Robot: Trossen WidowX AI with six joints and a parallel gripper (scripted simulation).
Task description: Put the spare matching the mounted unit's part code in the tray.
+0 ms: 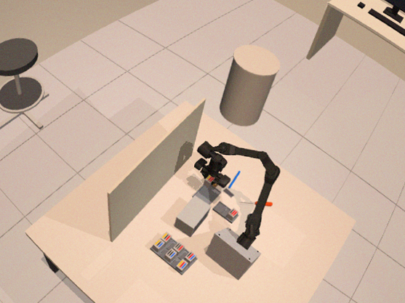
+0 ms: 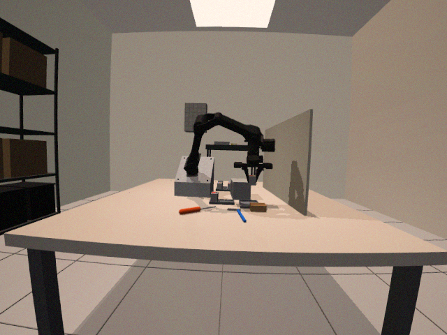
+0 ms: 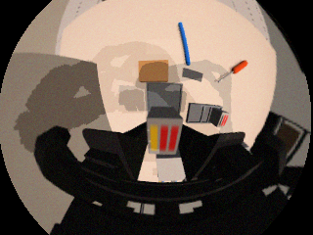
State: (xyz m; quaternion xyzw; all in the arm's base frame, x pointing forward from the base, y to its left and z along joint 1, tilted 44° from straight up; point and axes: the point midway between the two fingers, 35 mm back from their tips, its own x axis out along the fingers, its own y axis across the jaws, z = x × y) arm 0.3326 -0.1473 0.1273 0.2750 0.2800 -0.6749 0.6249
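Right now the dark grey flat tray is 11 cm below my gripper tip and 1 cm behind it. The rest, counted from my gripper tip: holder (15 cm behind, 11 cm below, 2 cm to the left); grey spare (2 cm above); brown block (10 cm below, 9 cm to the right, 2 cm ahead).
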